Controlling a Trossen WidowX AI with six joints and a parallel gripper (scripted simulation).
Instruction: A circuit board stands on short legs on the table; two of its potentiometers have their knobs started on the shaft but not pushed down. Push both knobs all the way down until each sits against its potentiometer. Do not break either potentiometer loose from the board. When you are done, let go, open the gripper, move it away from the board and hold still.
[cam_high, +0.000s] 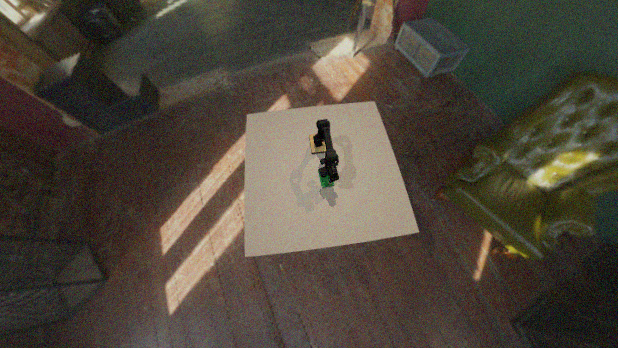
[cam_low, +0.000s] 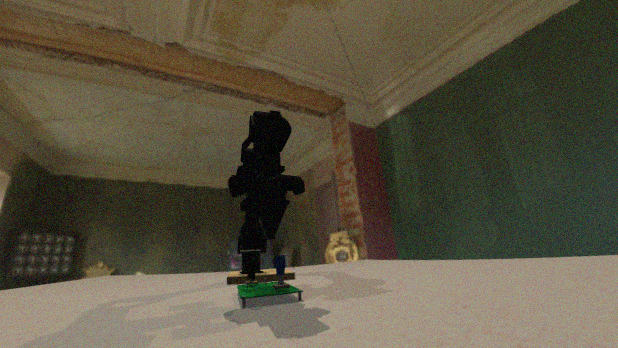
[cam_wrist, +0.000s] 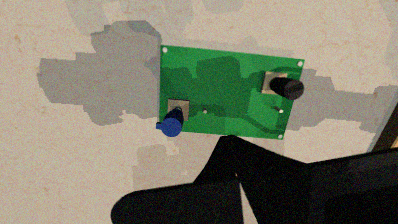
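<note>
Right now my gripper tip is 5 cm above the blue knob and 4 cm short of it. Also, from my gripper tip: black knob (7 cm behind, 6 cm below, 2 cm to the right); then potentiometer (6 cm below, 4 cm ahead).
</note>
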